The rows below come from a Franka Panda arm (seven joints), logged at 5 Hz.
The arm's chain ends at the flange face. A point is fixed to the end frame.
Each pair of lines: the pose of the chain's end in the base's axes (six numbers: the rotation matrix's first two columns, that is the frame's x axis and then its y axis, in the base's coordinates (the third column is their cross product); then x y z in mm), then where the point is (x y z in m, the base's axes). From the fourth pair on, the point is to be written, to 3 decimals.
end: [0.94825 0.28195 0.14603 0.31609 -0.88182 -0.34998 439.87 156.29 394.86]
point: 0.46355 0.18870 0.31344
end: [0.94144 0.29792 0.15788 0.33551 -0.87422 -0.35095 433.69 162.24 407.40]
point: 0.45767 0.19549 0.32641
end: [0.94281 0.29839 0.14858 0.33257 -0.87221 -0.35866 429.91 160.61 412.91]
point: 0.45294 0.19426 0.33181
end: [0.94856 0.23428 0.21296 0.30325 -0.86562 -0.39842 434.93 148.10 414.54]
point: 0.464 0.185 0.337
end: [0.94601 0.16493 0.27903 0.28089 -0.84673 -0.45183 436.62 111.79 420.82]
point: 0.472 0.153 0.348
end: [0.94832 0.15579 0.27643 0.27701 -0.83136 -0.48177 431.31 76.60 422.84]
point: 0.466 0.121 0.351
